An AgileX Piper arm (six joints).
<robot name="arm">
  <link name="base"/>
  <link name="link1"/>
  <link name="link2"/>
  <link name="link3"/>
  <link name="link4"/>
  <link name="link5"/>
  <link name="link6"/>
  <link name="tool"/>
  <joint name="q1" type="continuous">
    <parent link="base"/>
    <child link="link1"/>
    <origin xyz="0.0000 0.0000 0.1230"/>
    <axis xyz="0 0 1"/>
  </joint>
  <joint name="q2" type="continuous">
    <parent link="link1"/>
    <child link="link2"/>
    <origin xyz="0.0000 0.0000 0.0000"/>
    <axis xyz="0 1 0"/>
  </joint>
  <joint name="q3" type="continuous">
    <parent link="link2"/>
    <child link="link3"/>
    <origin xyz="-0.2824 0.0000 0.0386"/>
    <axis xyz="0 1 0"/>
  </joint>
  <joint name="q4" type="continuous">
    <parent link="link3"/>
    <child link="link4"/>
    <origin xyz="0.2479 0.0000 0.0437"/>
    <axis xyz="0.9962 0 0.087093"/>
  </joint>
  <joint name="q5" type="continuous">
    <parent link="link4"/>
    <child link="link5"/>
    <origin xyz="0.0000 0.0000 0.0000"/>
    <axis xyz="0 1 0"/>
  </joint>
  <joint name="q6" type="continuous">
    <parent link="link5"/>
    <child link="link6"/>
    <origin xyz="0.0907 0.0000 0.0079"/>
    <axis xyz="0.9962 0 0.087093"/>
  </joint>
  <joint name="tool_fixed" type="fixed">
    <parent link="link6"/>
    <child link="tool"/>
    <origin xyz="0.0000 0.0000 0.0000" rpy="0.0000 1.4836 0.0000"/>
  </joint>
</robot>
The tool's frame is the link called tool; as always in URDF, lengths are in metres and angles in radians. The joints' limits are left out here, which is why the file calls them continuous.
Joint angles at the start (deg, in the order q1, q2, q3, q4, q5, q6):
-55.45, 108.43, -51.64, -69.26, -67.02, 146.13
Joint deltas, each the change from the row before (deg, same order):
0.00, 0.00, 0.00, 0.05, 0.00, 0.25
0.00, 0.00, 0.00, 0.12, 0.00, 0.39
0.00, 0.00, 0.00, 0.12, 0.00, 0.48
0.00, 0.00, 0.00, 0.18, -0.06, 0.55
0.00, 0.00, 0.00, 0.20, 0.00, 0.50
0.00, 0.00, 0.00, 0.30, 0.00, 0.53
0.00, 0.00, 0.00, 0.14, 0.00, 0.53
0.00, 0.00, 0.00, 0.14, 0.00, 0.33
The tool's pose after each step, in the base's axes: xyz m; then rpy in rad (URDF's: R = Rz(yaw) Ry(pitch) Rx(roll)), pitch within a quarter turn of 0, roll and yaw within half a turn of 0. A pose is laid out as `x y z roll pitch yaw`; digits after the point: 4 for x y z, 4 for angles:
0.2594 -0.2386 0.1857 1.6829 -0.3615 1.6093
0.2594 -0.2387 0.1858 1.6820 -0.3689 1.6072
0.2594 -0.2389 0.1859 1.6812 -0.3779 1.6050
0.2595 -0.2390 0.1861 1.6790 -0.3886 1.6030
0.2595 -0.2393 0.1863 1.6774 -0.3985 1.6000
0.2596 -0.2396 0.1865 1.6749 -0.4094 1.5960
0.2596 -0.2398 0.1867 1.6739 -0.4195 1.5936
0.2596 -0.2399 0.1868 1.6728 -0.4260 1.5916

